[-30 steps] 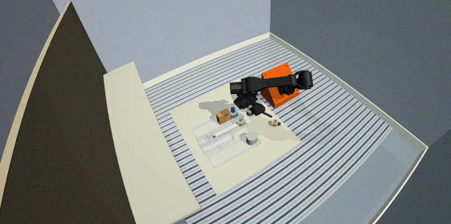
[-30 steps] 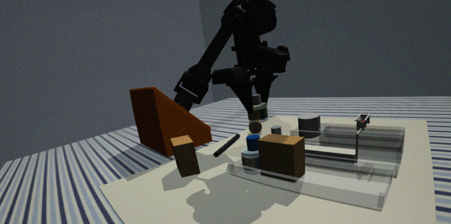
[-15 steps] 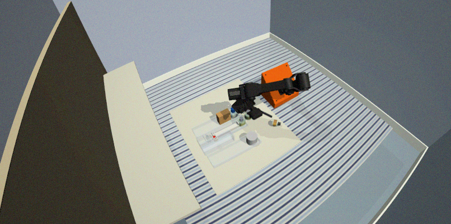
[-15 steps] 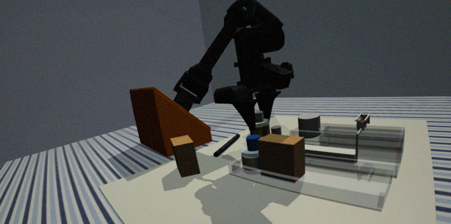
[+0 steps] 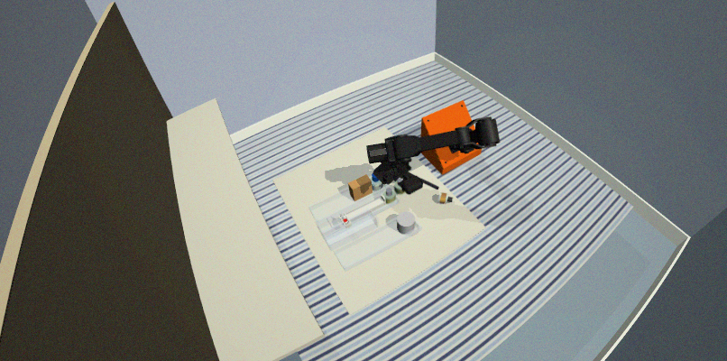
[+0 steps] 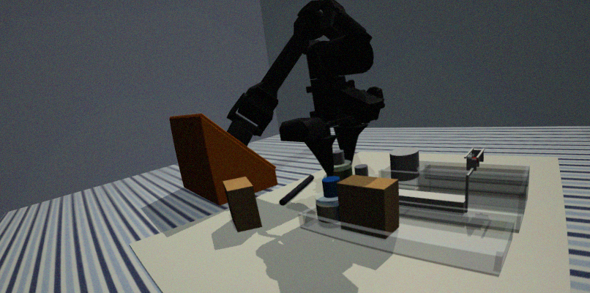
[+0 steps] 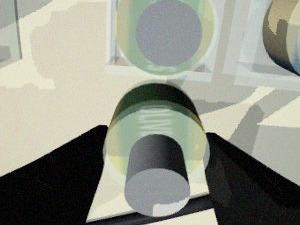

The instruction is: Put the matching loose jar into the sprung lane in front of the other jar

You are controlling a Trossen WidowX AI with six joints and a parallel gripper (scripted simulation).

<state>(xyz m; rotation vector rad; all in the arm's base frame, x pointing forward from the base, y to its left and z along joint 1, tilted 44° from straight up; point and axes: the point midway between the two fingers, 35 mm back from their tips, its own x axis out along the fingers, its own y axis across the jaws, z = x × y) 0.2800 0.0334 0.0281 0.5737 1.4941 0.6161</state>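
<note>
My gripper tip is now 80 mm to the left of the blue-lidded jar, 60 mm short of it and 10 mm above it. From my gripper tip the other things lie so: pusher plate 160 mm ahead, 30 mm to the left; black rod 100 mm behind, 40 mm below, 10 mm to the right; grey can 130 mm to the left, 60 mm ahead, 20 mm below.
</note>
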